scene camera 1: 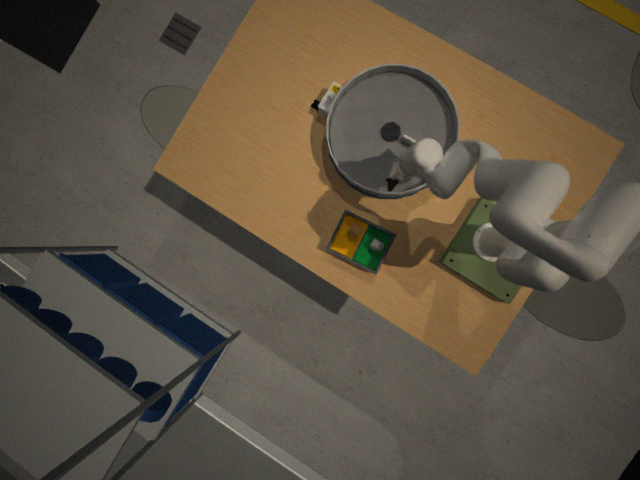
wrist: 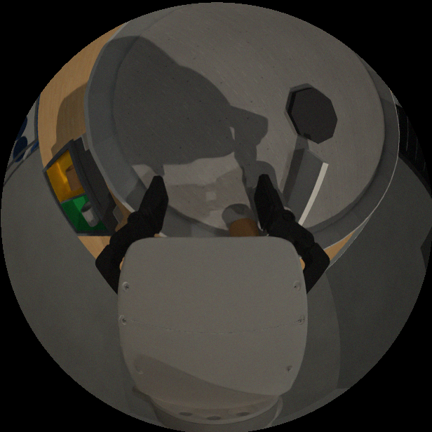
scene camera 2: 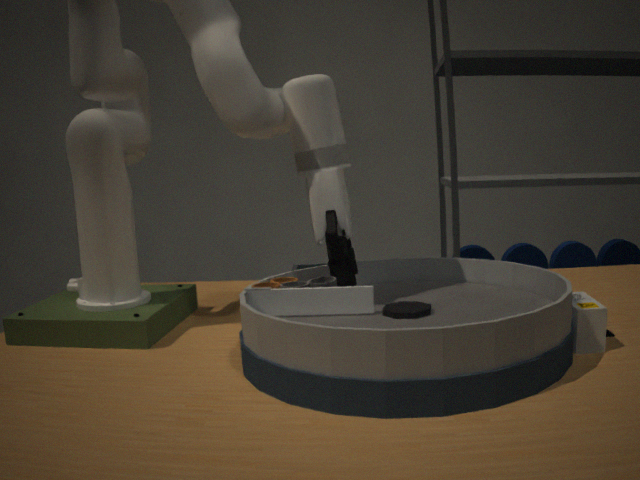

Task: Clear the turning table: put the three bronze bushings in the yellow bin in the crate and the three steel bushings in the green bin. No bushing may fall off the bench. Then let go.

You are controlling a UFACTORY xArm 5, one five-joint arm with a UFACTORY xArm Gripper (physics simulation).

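Places are measured from the arm's base along level axes (x ahead, y left, z up), in millimetres.
Pixels of known places: gripper, between the fingertips: [scene camera 2: 346,281]; arm's base, origin of its link: [scene camera 1: 492,241] [scene camera 2: 113,302].
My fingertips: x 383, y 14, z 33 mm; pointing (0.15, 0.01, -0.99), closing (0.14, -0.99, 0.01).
Note:
Ahead of a thing's pixels: the offset from my fingertips to its top centre. "spot": to the spot under its first point.
The grey turning table [scene camera 1: 372,103] [scene camera 2: 444,351] [wrist: 200,30] has a raised rim. My gripper [scene camera 2: 345,279] [wrist: 210,185] is open and empty, low over the turning table near its rim. In the wrist view a bronze bushing [wrist: 244,228] stands near the right finger, partly hidden by the gripper body. In scene camera 2, two bronze bushings @(91 mm back, 90 mm right, 14 mm up) [scene camera 2: 266,284] @(77 mm back, 55 mm right, 14 mm up) [scene camera 2: 283,280] and two steel bushings @(54 mm back, 86 mm right, 14 mm up) [scene camera 2: 294,284] @(19 mm back, 66 mm right, 17 mm up) [scene camera 2: 323,281] show behind the white guide. One bronze bushing @(17 mm back, 234 mm left, 33 mm down) [scene camera 1: 354,229] [wrist: 73,179] is in the yellow bin [scene camera 1: 338,245]; one steel bushing @(105 mm back, 227 mm left, 33 mm down) [scene camera 1: 376,244] [wrist: 89,214] is in the green bin [scene camera 1: 364,253].
A white guide wall [scene camera 2: 325,301] [wrist: 314,195] and a black hub @(95 mm ahead, 91 mm right, 16 mm down) [scene camera 1: 390,131] [scene camera 2: 406,309] [wrist: 314,115] stand on the turning table. The crate @(spot: 72 mm back, 321 mm left, 27 mm down) [scene camera 1: 351,261] sits near the bench edge. A white box @(spot: 323 mm ahead, 53 mm right, 19 mm down) [scene camera 1: 329,99] [scene camera 2: 589,322] stands against the turning table's side. The arm's green base [scene camera 1: 465,248] [scene camera 2: 82,322] is beyond.

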